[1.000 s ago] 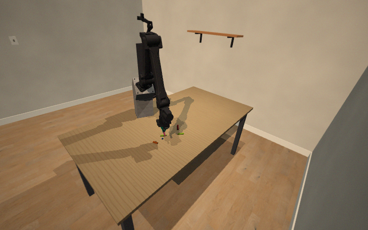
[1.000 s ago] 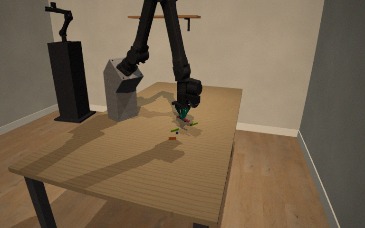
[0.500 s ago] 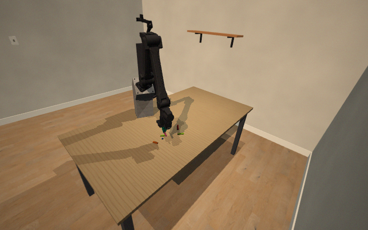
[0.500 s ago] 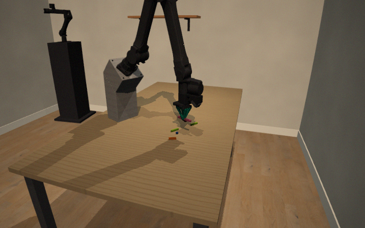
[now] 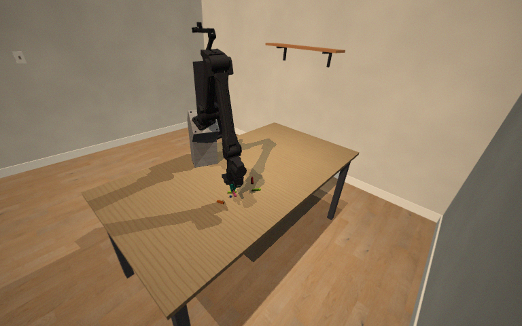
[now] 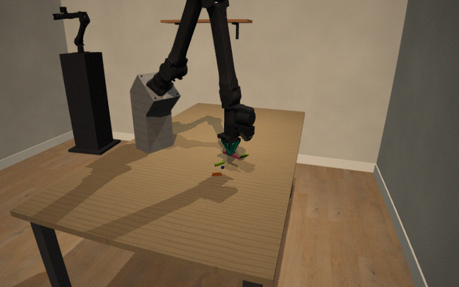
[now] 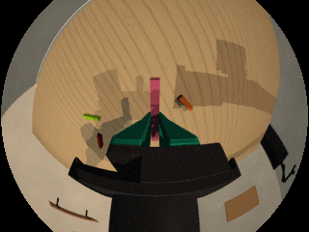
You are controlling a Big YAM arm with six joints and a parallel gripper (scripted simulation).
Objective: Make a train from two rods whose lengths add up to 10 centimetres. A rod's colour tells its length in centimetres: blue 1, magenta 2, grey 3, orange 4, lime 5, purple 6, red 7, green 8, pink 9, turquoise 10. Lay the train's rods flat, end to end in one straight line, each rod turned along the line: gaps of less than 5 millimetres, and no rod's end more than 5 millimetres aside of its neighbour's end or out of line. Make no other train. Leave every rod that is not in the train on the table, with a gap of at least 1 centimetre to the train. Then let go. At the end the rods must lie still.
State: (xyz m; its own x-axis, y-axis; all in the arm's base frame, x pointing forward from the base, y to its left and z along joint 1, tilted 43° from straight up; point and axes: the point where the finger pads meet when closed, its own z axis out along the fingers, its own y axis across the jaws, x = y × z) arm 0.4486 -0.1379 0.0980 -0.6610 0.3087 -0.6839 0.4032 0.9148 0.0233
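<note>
Right now the blue rod is 40 mm behind my hand, 30 mm to the left of it and 80 mm below it. The rest, counted from my hand: pink rod: right at my hand; orange rod: 50 mm behind, 50 mm to the right, 80 mm below; red rod: 40 mm behind, 230 mm to the left, 80 mm below.
</note>
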